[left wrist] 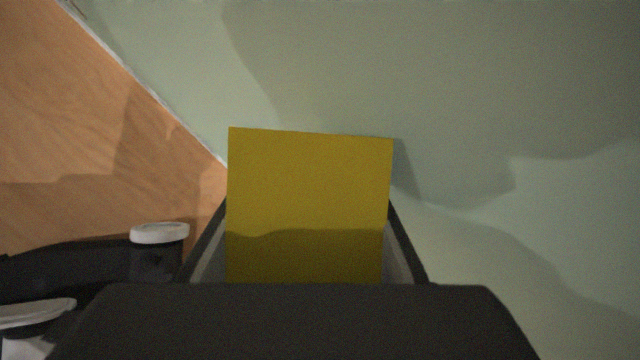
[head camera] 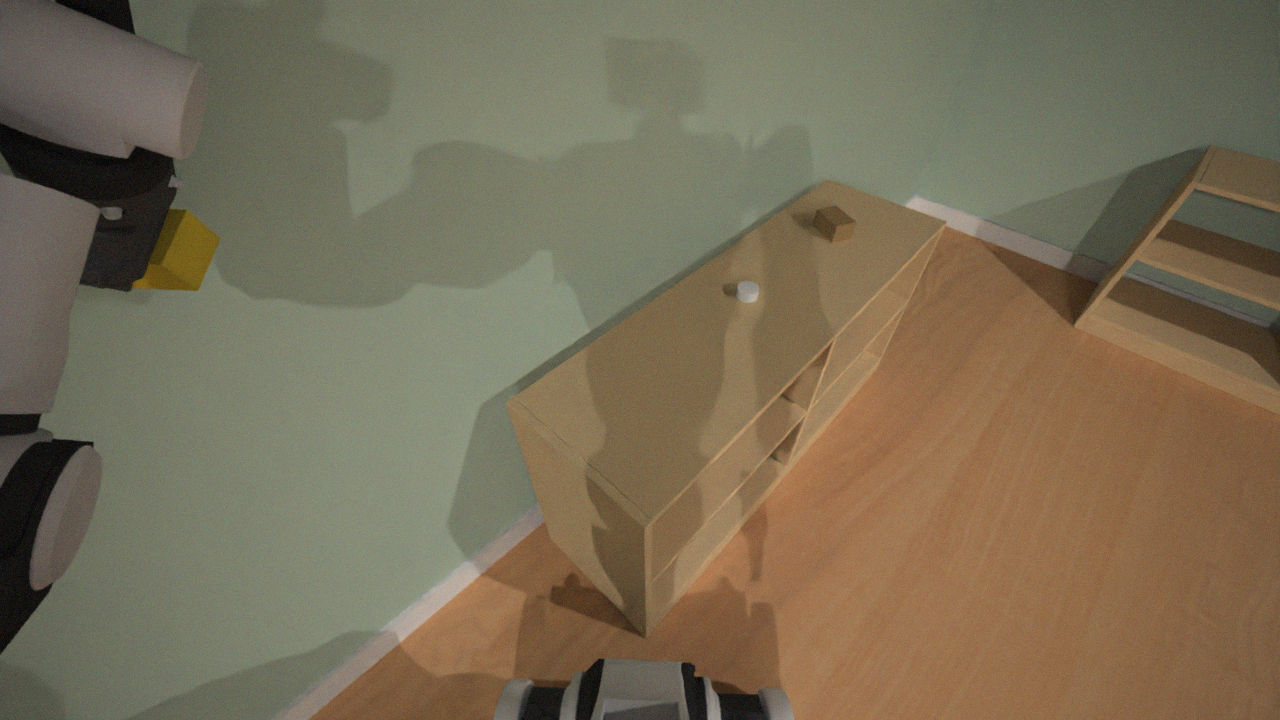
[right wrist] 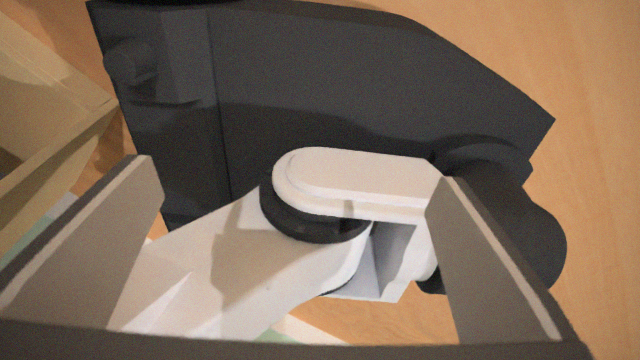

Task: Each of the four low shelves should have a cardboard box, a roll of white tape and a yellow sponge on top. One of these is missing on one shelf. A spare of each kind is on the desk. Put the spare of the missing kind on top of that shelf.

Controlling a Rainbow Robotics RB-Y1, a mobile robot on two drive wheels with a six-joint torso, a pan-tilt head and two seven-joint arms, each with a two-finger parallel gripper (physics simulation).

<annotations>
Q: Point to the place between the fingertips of my left gripper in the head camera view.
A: At 129, 254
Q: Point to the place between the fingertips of my right gripper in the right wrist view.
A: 298, 186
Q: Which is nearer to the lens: the brown cardboard box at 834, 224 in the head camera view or the yellow sponge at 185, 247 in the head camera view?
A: The yellow sponge.
</annotations>
